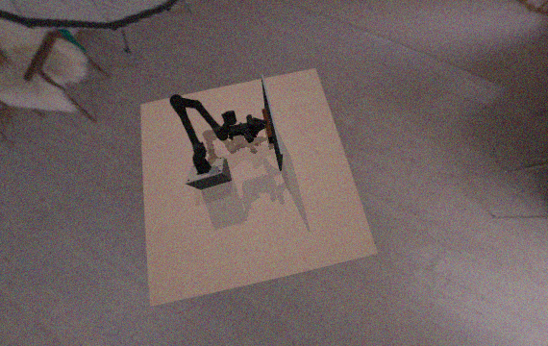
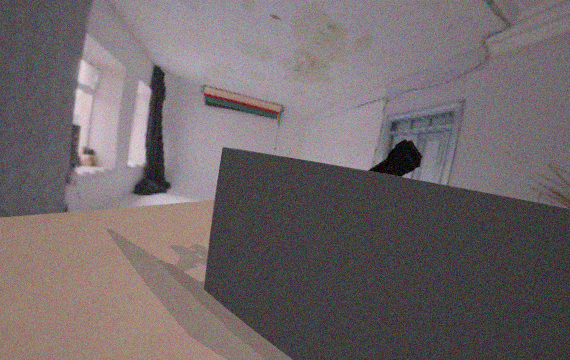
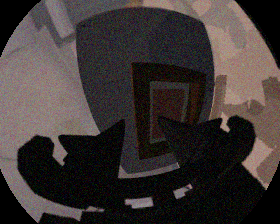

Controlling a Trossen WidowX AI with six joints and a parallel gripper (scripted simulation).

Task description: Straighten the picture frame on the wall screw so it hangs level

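The picture frame lies 50 mm below my gripper tip, 10 mm to the left of it and 10 mm ahead of it. The rest, counted from my gripper tip: wall panel: 60 mm below, 20 mm ahead, 10 mm to the left.
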